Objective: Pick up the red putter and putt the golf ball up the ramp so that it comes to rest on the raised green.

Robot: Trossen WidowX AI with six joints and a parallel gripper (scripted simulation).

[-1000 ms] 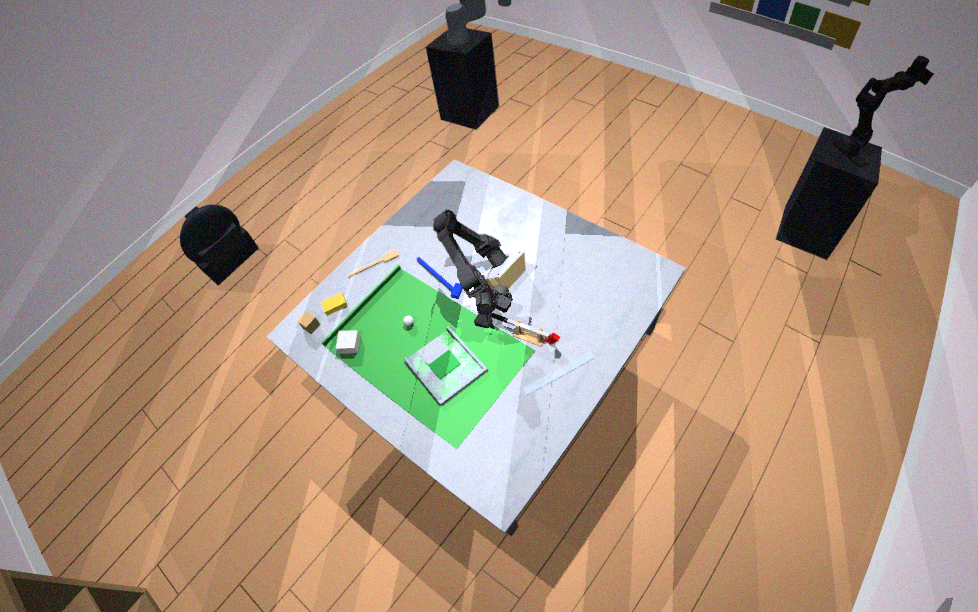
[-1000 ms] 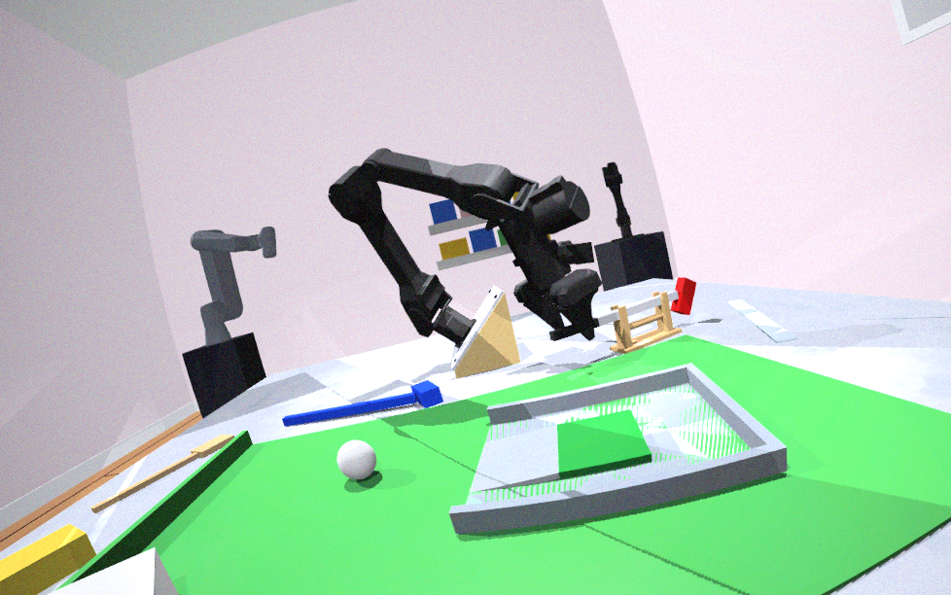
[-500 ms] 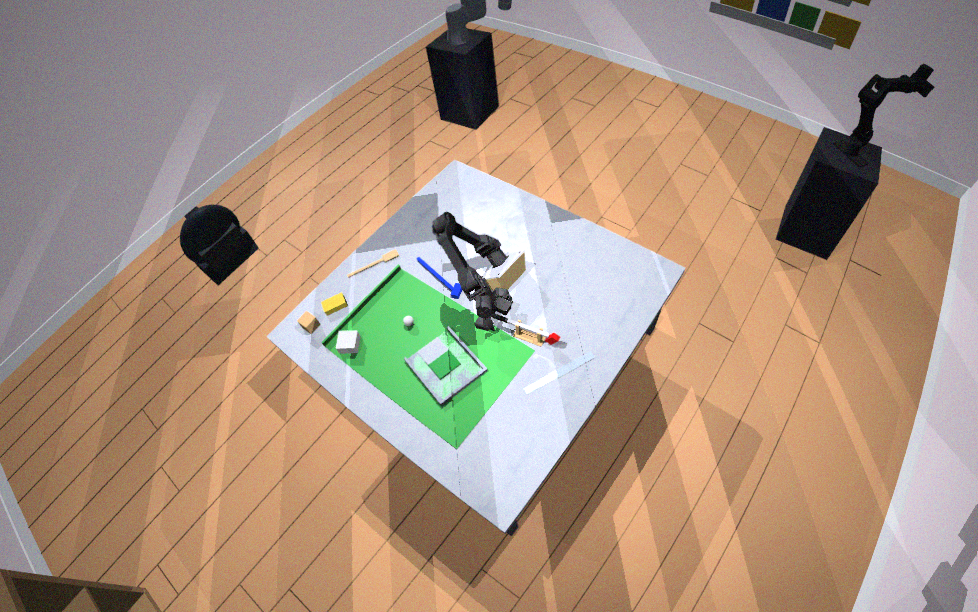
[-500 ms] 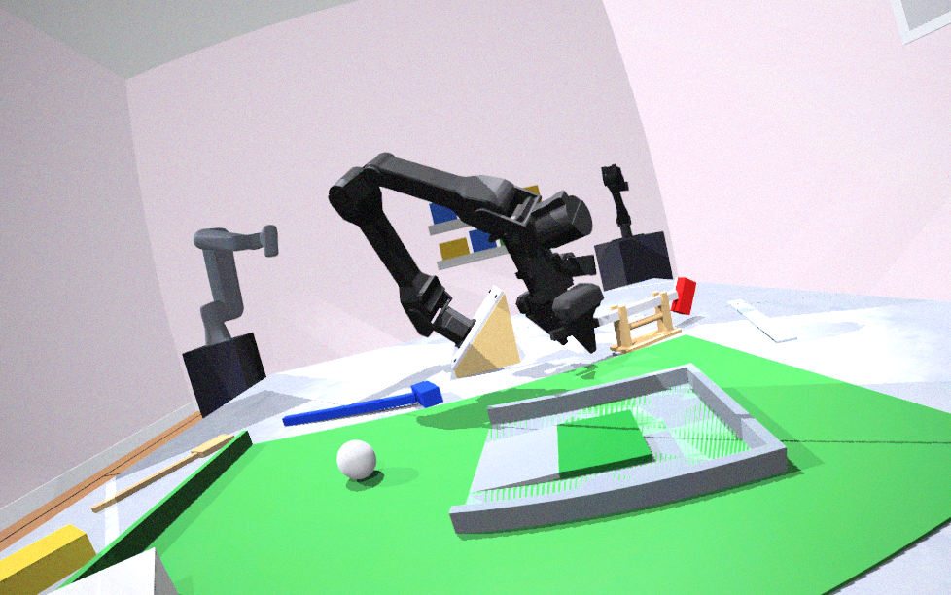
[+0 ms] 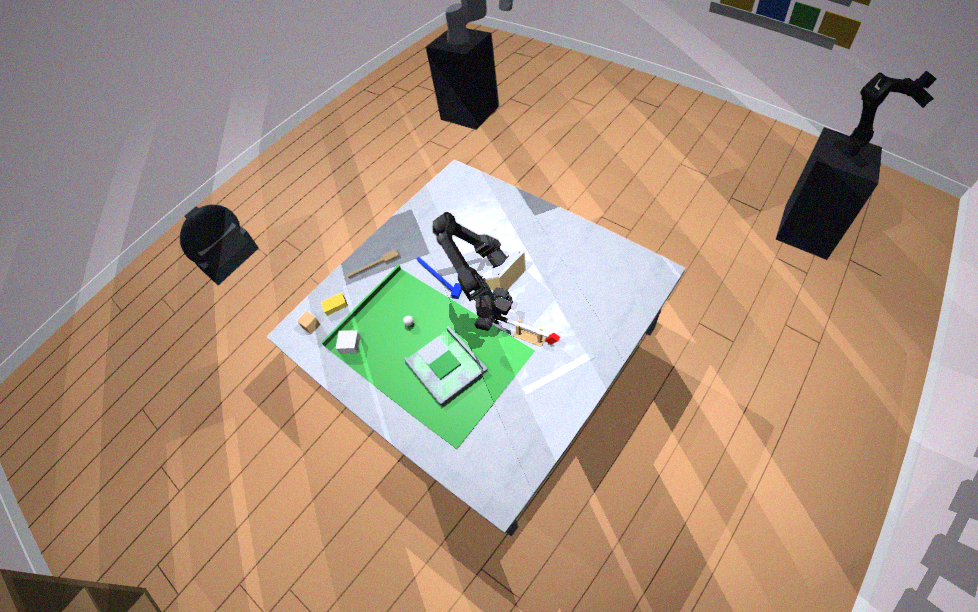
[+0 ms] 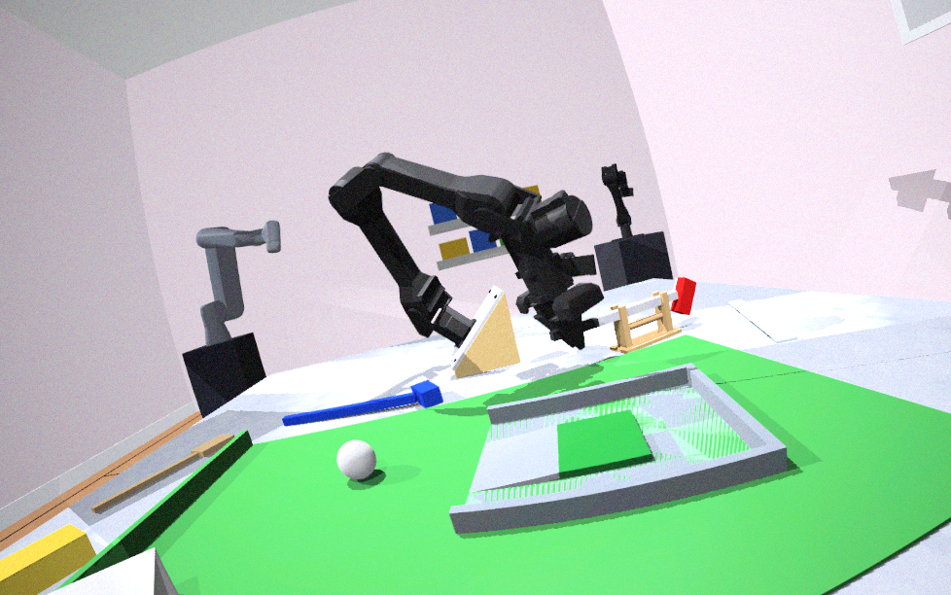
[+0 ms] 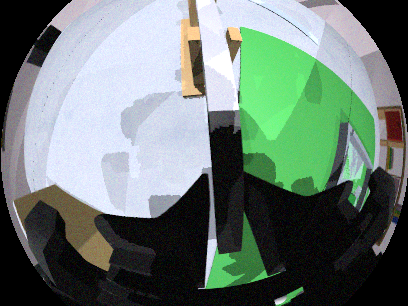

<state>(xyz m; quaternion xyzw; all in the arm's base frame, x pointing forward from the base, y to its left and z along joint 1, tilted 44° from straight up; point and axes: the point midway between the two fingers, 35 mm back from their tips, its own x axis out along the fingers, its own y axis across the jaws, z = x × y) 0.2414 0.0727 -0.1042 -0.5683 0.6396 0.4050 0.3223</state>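
Right now the blue putter is 8 cm behind my gripper tip, 35 cm to the right of it and 2 cm below it. Also, from my gripper tip: wooden rack: 1 cm behind, 13 cm to the left; then grey frame: 26 cm ahead, 7 cm to the right, 2 cm below; then pale strip: 7 cm ahead, 30 cm to the left, 3 cm below.
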